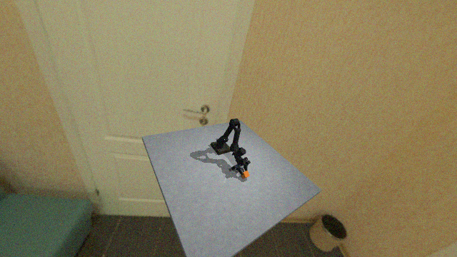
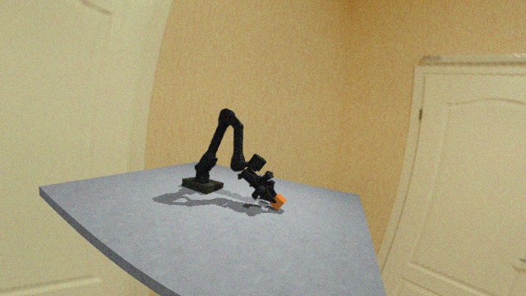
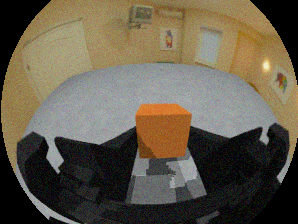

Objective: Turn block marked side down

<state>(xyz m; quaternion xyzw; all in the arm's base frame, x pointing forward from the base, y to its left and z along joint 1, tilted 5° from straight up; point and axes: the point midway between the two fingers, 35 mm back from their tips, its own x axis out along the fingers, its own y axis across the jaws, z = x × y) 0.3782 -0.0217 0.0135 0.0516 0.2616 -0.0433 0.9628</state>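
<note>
My gripper tip is now 1 cm above the orange block.
</note>
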